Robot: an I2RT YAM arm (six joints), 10 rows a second.
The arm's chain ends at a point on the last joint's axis. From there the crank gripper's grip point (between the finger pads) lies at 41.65 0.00 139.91 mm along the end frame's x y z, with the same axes.
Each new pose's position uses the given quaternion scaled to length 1; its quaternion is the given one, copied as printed.
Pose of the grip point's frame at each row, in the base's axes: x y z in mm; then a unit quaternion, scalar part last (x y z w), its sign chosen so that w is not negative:
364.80 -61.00 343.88 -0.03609 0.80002 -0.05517 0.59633
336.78 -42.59 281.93 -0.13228 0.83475 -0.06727 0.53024
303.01 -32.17 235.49 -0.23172 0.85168 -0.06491 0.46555
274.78 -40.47 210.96 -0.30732 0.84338 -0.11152 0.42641
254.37 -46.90 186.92 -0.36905 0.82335 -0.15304 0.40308
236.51 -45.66 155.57 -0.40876 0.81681 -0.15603 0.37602
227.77 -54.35 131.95 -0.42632 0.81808 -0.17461 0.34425
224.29 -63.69 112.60 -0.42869 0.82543 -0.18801 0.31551
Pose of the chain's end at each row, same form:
242.66 -49.53 423.01 -0.03609 0.80002 -0.05517 0.59633
227.21 -34.33 378.03 -0.13228 0.83475 -0.06727 0.53024
206.98 -27.93 345.35 -0.23172 0.85168 -0.06491 0.46555
183.20 -25.27 323.61 -0.30732 0.84338 -0.11152 0.42641
162.47 -22.82 297.75 -0.36905 0.82335 -0.15304 0.40308
148.67 -20.31 269.38 -0.40876 0.81681 -0.15603 0.37602
144.77 -21.39 247.43 -0.42632 0.81808 -0.17461 0.34425
146.91 -23.70 229.74 -0.42869 0.82543 -0.18801 0.31551

